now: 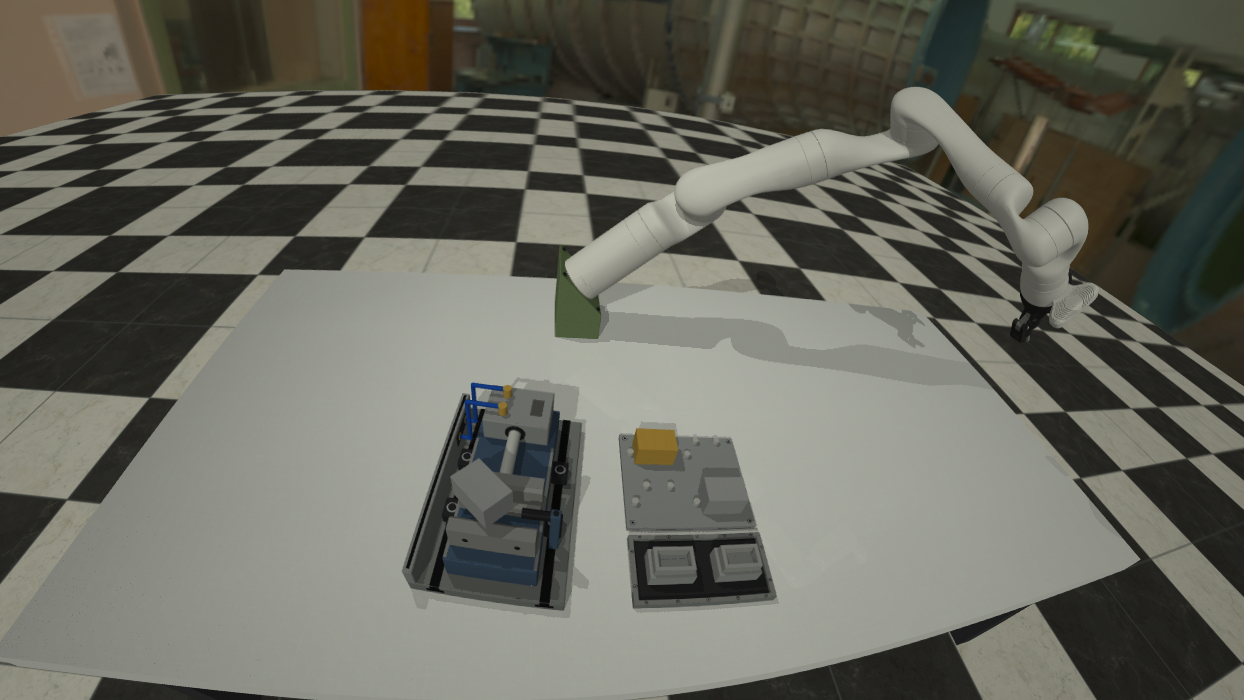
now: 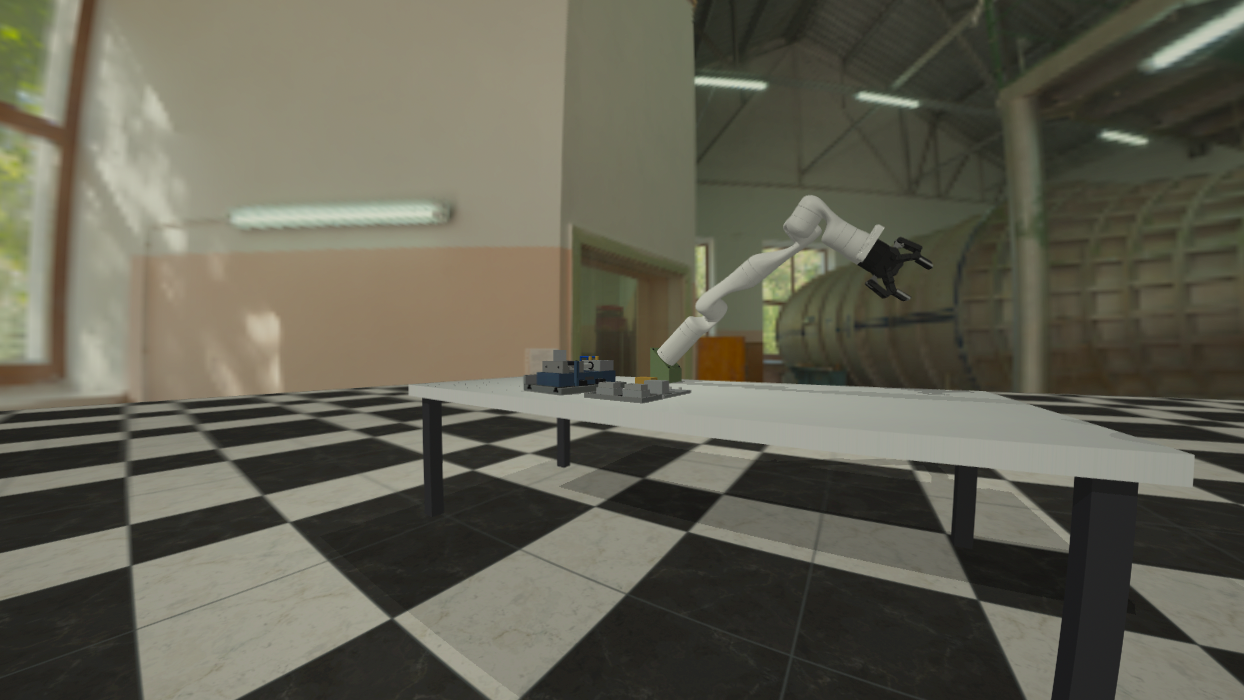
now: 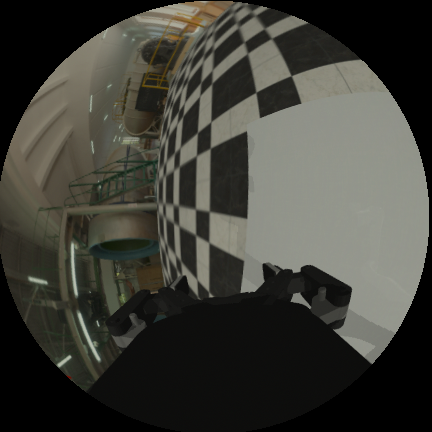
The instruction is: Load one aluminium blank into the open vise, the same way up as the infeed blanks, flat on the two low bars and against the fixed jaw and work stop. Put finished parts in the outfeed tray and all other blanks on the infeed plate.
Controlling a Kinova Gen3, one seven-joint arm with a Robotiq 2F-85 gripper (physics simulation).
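Seen in the pictures: gripper, fingertip midpoint: (image 1: 1039, 320) (image 2: 920, 283) (image 3: 224, 278); arm's base, origin of the base link: (image 1: 579, 279) (image 2: 665, 357).
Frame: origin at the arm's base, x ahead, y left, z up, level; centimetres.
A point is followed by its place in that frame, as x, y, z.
Observation:
My gripper (image 1: 1022, 330) @(27.0, 85.3, 19.3) (image 2: 916, 280) @(27.0, 85.3, 19.3) (image 3: 224, 278) @(27.0, 85.3, 19.3) is open and empty, high beyond the right side of the table, far from all parts. A plain grey block (image 1: 482, 493) @(51.8, -11.0, 3.1) (image 2: 558, 354) @(53.0, -9.5, 1.6) lies tilted and turned on top of the vise (image 1: 491, 564) @(56.8, -10.0, -4.1) (image 2: 556, 379) @(57.4, -5.8, -5.9), over the jaws; it hides the low bars and the gap below. A dark rod with a blue holder (image 1: 555, 527) @(52.3, -2.8, -2.4) is at the vise's right side. The infeed plate (image 1: 652, 515) @(46.1, 10.8, -9.3) bears a grey block (image 1: 724, 491) @(44.4, 20.7, -5.7) at front right and a yellow block (image 1: 655, 446) @(36.3, 11.7, -5.7) at back left. The outfeed tray (image 1: 702, 602) @(59.5, 15.7, -8.9) holds two pocketed grey parts (image 1: 670, 565) @(54.8, 11.8, -7.4) (image 1: 737, 563) @(54.9, 20.9, -7.4).
Blue brackets with brass-coloured tips (image 1: 487, 396) @(33.5, -12.6, -0.5) stand at the vise's back left. A raised wall (image 1: 432, 496) @(47.6, -18.6, -5.1) runs along its left side. Small round pins stick up from the infeed plate. The green arm base (image 1: 575, 304) @(5.8, -0.5, -2.2) stands at the table's back edge.

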